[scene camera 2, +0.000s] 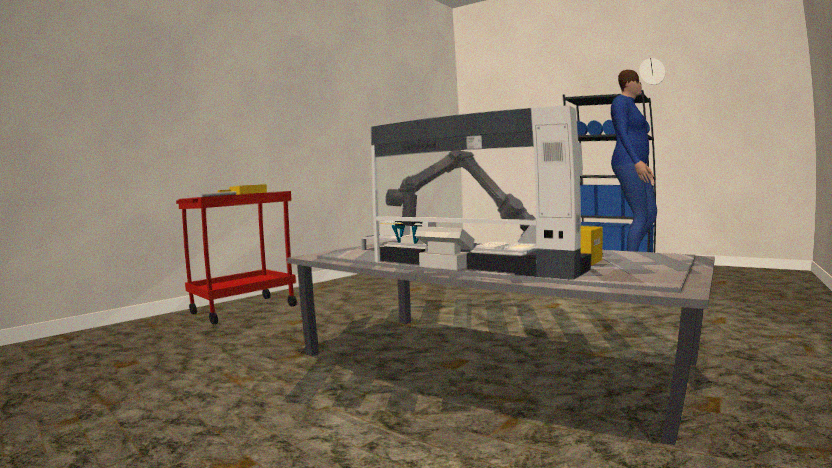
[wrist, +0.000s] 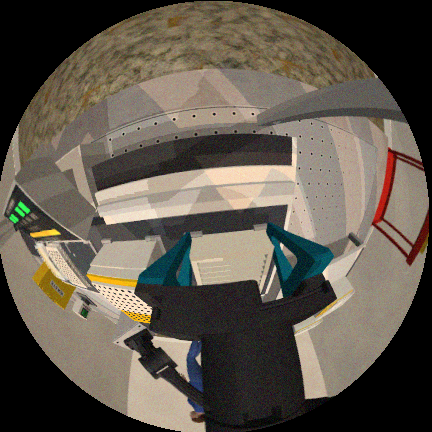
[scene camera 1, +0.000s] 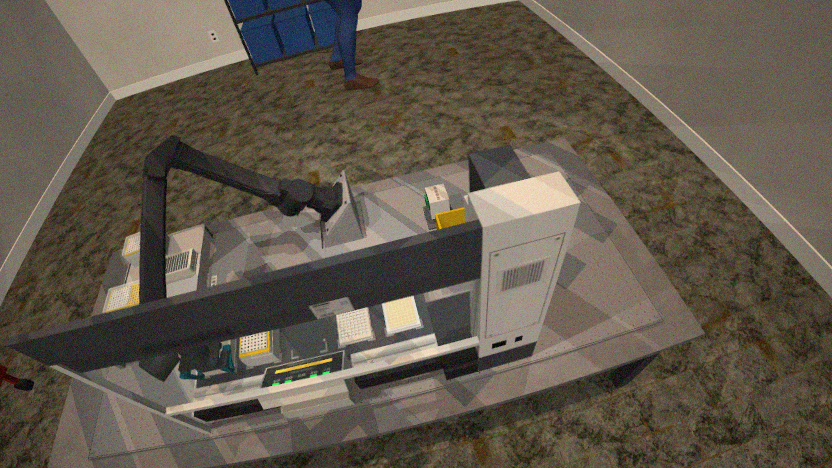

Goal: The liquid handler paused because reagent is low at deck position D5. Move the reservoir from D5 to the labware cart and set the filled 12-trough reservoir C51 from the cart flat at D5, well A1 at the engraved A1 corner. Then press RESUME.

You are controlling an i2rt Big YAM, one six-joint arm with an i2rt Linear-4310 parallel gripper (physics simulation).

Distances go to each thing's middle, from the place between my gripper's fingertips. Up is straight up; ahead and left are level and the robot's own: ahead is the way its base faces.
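White ribbed reservoir (wrist: 232, 256): 7 cm behind my hand, 1 cm to the right of it, 1 cm above it. Going by their middles, nearest to my hand of the things named here: the reservoir. Also from my hand: white tower (scene camera 1: 511, 214), 72 cm to the left, 1 cm ahead, 21 cm above; yellow box (wrist: 58, 291), 68 cm to the left, 30 cm behind.
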